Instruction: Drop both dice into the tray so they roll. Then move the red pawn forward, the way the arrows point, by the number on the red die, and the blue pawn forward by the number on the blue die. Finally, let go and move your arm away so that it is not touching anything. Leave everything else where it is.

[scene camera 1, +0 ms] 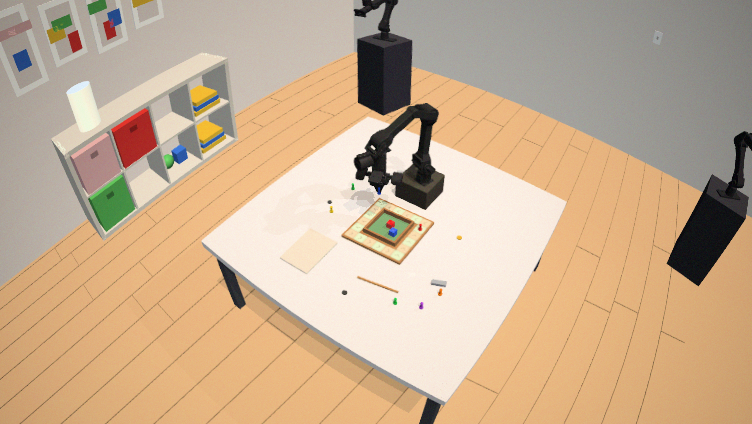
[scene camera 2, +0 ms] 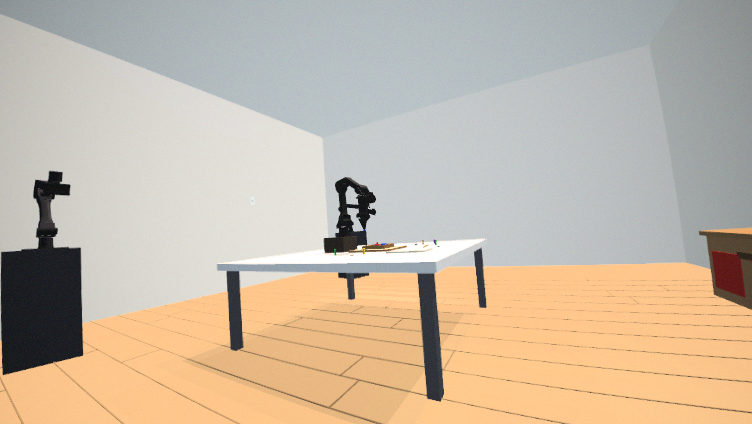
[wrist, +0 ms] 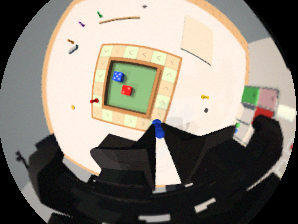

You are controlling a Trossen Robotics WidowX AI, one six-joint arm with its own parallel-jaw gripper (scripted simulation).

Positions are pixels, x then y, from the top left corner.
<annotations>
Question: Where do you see a cream card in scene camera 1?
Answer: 311, 247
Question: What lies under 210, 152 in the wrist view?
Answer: My gripper.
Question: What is my gripper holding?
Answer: A blue pawn.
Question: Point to a cream card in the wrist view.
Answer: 198, 39
</annotations>
